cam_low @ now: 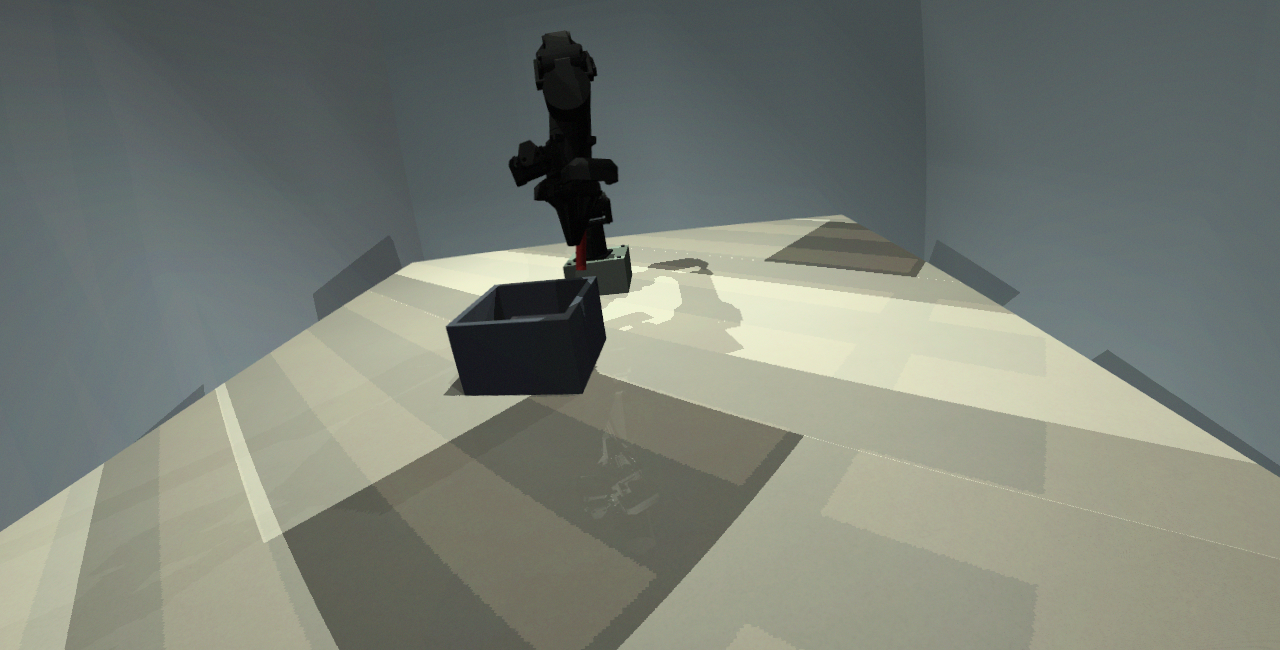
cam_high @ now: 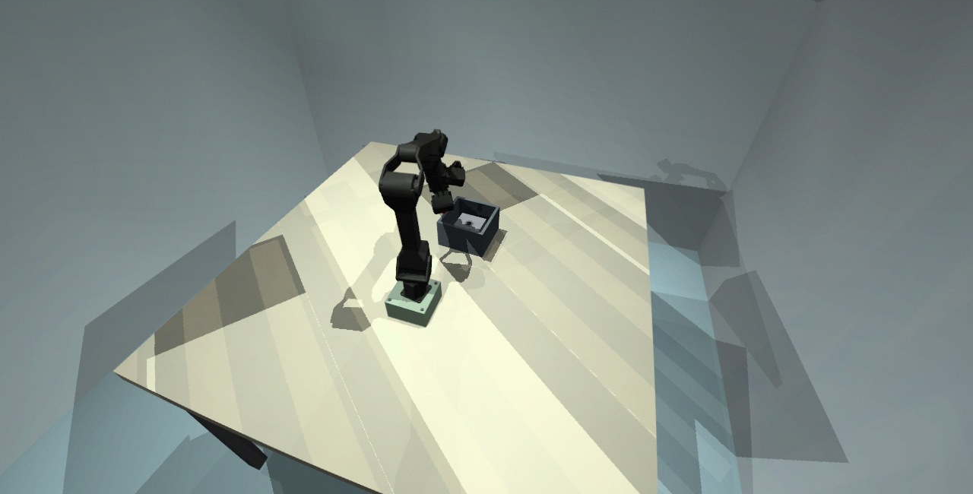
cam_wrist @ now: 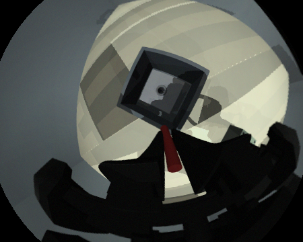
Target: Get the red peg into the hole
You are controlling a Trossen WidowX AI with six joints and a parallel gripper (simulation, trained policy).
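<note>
My gripper tip is now 10 mm to the right of the red peg and 10 mm past it. The rest, counted from my gripper tip: pale plate (110 mm below, 60 mm to the right, 50 mm ahead); then dark box (130 mm below, 60 mm to the right, 50 mm ahead).
</note>
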